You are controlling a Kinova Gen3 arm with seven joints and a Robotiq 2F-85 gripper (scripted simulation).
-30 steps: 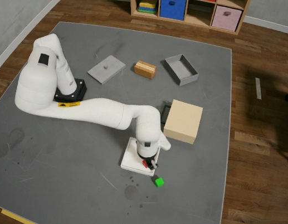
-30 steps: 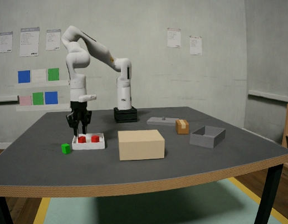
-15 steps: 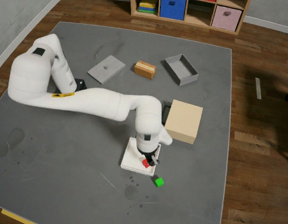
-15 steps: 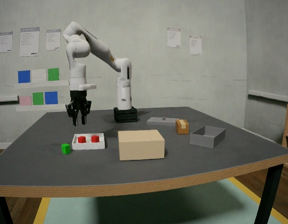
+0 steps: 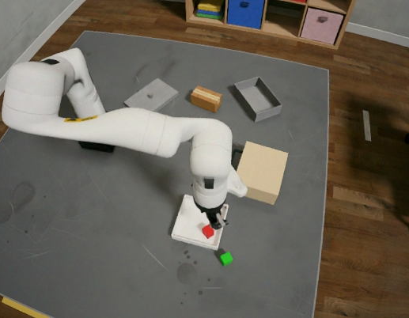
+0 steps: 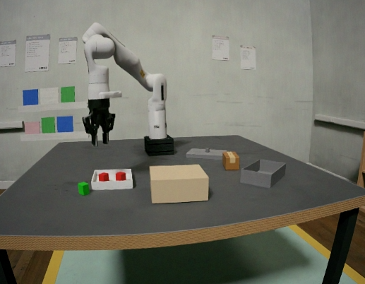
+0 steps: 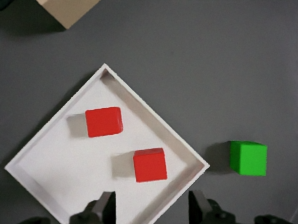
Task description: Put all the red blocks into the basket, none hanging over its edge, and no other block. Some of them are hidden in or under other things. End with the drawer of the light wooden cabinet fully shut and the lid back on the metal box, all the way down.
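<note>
My gripper is now 460 mm past the lid, 410 mm to the right of it and 150 mm above it. Round my hand: white basket: 40 mm behind, 30 mm to the left, 150 mm below; then green block: 80 mm ahead, 50 mm to the right, 150 mm below; then light wooden cabinet: 60 mm ahead, 260 mm to the left, 130 mm below.
</note>
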